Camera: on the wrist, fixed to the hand. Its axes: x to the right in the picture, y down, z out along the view.
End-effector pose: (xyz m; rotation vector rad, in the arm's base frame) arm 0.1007 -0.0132 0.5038 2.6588 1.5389 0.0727
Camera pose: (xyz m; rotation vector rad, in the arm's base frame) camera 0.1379 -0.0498 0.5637 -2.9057 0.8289 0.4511
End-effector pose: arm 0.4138 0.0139 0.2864 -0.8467 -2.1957 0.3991
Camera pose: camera 0.4859 0.0471 0.2893 -2.2771 -1.1411 1.5926
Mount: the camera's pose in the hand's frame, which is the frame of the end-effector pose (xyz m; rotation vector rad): -0.0128 0.0553 -0.0556 0.3084 -0.3090 1.5842
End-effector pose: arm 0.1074 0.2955 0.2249 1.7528 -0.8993 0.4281
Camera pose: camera 0.0655 0.3432 0.2726 0.9924 -2.4619 1.3418
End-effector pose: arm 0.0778 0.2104 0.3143 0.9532 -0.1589 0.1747
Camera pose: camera 0.0565 0.2863 0.3239 0.9580 -1.1895 1.5382
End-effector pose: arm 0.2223 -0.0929 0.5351 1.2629 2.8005 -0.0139
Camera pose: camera 0.2688 -0.0638 0.5925 2.7472 0.9631 -0.4751
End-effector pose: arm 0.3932 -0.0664 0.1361 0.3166 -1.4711 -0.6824
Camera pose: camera 0.4604 -0.0274 0.1527 -0.7402 -1.5994 0.8044
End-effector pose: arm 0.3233 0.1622 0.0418 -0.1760 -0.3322 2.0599
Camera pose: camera 0.2981 0.1345 -0.0283 -0.1064 -0.0162 -2.5934
